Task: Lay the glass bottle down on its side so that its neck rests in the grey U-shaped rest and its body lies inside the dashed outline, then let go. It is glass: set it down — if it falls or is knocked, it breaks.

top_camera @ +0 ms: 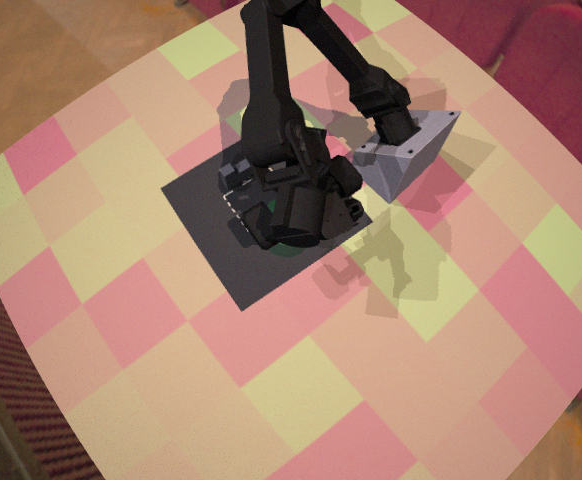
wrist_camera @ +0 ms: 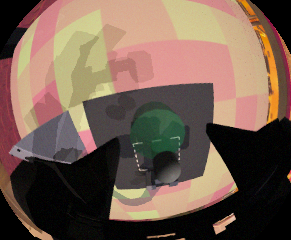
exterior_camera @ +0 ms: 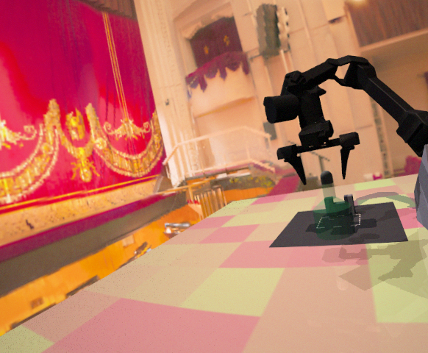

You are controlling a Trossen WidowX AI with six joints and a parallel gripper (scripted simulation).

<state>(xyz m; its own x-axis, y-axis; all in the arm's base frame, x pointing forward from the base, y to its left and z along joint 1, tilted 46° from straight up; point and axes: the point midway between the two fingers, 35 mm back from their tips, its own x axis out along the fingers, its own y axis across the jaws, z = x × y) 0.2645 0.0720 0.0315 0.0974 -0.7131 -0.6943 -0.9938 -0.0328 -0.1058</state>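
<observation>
Now: the green glass bottle 4 cm to the right of my gripper tip and 5 cm below it. The rest, counted from my gripper tip: dark mat: 1 cm behind, 12 cm to the right, 14 cm below.
</observation>
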